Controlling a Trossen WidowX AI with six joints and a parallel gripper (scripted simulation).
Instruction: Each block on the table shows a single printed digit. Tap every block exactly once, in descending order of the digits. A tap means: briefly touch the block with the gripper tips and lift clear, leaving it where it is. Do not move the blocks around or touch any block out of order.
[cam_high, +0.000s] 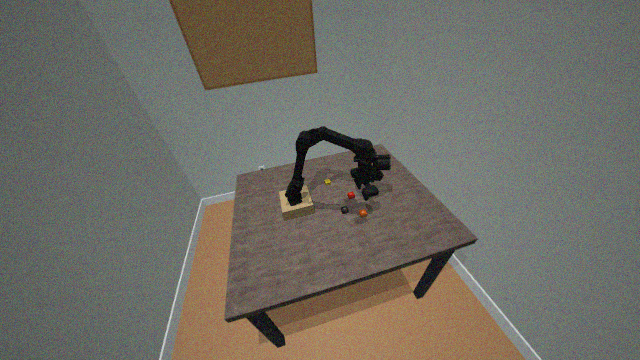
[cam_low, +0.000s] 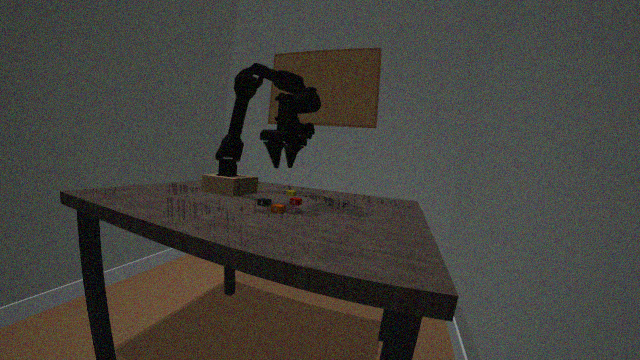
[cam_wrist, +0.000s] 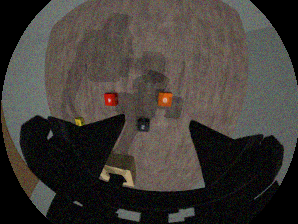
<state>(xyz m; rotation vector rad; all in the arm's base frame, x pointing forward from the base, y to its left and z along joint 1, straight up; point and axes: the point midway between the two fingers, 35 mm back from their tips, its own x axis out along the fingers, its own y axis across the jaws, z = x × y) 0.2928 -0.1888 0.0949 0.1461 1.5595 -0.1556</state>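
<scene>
My gripper tip is now 12 cm to the right of the red block, 12 cm above it and 1 cm short of it. Also, from my gripper tip: black block: 12 cm below, 7 cm behind, 5 cm to the left; then orange block: 12 cm below, 2 cm to the right; then yellow block: 29 cm to the left, 12 cm below, 5 cm behind.
</scene>
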